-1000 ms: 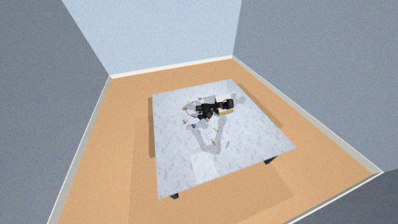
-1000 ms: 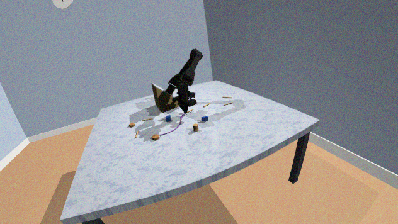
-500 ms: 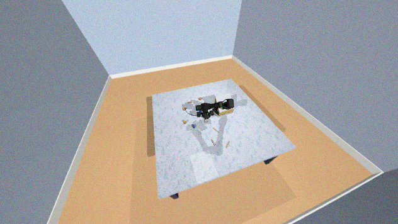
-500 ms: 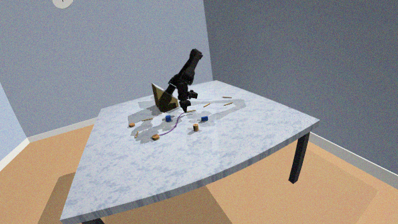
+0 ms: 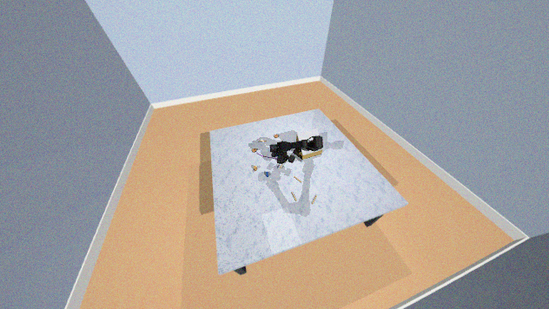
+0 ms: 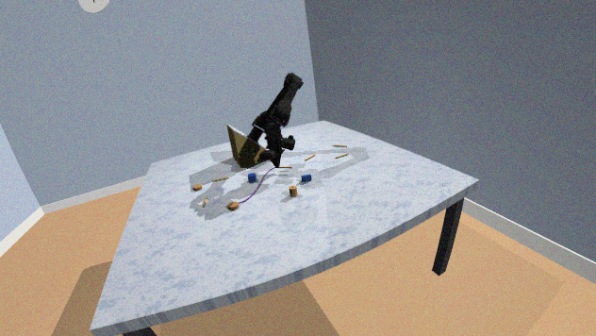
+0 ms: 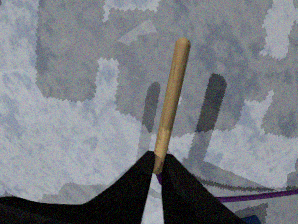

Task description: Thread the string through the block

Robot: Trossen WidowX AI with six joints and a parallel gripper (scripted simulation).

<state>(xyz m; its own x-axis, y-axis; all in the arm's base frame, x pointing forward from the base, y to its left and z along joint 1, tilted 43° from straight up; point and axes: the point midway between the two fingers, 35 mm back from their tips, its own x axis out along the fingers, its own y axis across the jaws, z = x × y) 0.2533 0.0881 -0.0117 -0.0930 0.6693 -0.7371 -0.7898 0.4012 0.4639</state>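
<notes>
The thin stick lies 1 cm to the left of my gripper tip and 1 cm ahead of it. Also, from my gripper tip: blue block: 12 cm to the right, 3 cm ahead; then short wooden cylinder: 24 cm ahead, 1 cm to the right.
</notes>
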